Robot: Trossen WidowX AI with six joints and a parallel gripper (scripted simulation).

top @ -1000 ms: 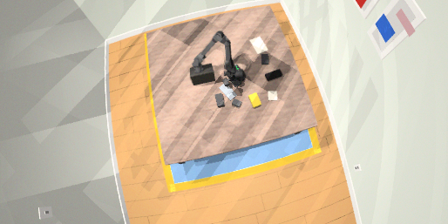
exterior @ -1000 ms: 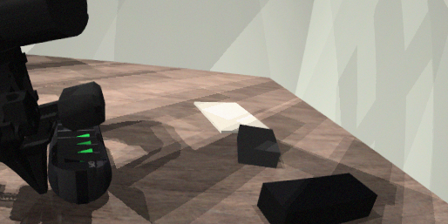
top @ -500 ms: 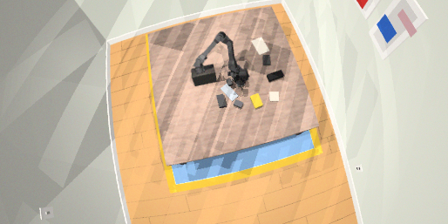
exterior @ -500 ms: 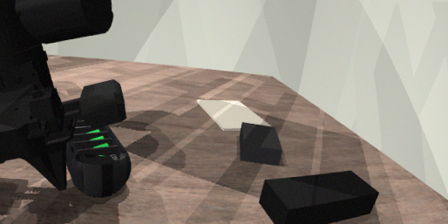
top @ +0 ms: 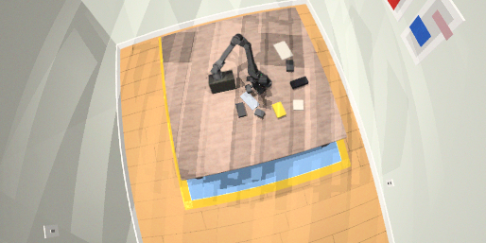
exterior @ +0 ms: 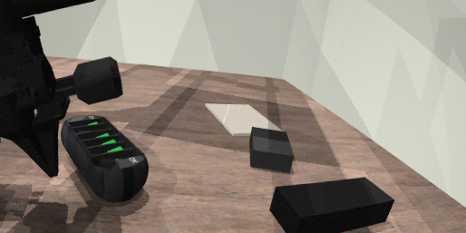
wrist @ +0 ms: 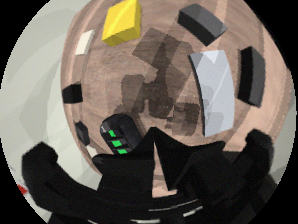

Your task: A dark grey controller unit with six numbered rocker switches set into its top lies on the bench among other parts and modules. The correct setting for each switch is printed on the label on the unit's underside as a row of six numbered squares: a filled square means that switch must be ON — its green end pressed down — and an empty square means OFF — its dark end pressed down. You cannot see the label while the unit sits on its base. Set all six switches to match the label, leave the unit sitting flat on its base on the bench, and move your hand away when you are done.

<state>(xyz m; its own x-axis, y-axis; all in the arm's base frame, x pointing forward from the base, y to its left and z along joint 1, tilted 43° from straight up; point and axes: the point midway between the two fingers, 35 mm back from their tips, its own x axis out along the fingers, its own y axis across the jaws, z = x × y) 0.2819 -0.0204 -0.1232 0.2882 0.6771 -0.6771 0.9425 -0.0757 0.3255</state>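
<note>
Now: the pale grey plate 10 cm behind my gripper tip, 7 cm to the right of it and 3 cm below it. Also, from my gripper tip: yellow block 20 cm to the right, 9 cm ahead, 2 cm below; long black block 31 cm ahead, 2 cm to the right, 1 cm below; dark grey block 28 cm ahead, 14 cm to the left, 2 cm below.
</note>
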